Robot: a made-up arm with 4 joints.
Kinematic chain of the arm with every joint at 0, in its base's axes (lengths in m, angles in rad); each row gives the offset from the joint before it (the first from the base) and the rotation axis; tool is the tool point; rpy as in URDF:
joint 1: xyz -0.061 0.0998 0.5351 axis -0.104 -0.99 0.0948
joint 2: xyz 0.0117 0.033 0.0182 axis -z
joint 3: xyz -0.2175 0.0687 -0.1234 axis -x
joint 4: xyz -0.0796 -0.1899 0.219 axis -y
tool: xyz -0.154 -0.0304 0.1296 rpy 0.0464 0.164 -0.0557
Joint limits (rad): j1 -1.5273..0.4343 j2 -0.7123..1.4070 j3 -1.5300..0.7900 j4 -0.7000..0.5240
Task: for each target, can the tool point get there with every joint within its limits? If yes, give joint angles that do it. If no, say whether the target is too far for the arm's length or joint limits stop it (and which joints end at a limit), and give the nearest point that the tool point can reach.
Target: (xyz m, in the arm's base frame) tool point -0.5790 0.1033 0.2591
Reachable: yes | joints 0.1030 0.6071 -1.2996 -0.0569
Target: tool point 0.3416 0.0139 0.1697
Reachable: no: joint limits stop it (at a limit: joint 1, joint 2, joint 3, joint 4) | nearest point 0.3621 0.4203 0.3939 | short by 0.465 m
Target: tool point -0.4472 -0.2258 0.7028
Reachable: yes | joints -0.4779 -0.1653 -0.6919 0.2324
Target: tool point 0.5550 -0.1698 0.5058
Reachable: no: joint limits stop it (at a limit: joint 1, joint 2, joint 4) | nearest point 0.2210 -0.2011 0.7417 | short by 0.410 m
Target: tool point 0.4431 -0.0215 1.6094
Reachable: no: too far | nearest point 0.1760 0.0607 1.0346 | short by 0.639 m
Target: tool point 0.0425 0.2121 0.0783
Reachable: no: joint limits stop it (at a limit: joint 1, joint 2, joint 3, joint 4) | nearest point -0.3000 0.3706 0.0752 | short by 0.377 m
